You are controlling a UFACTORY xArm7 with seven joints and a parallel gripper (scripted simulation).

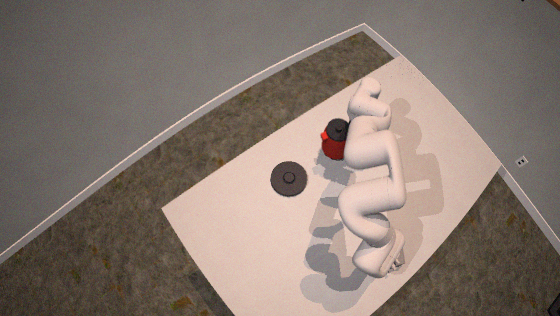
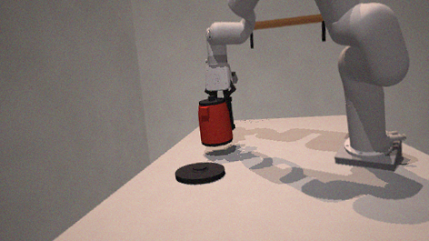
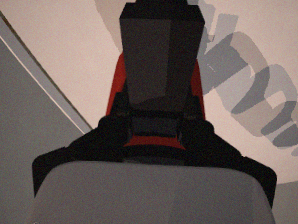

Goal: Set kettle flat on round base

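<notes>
My gripper is now 1 cm short of the red kettle, 3 cm to the right of it and 5 cm above it. From my hand the other things lie so: round black base (1 cm behind, 29 cm to the left, 18 cm below).
</notes>
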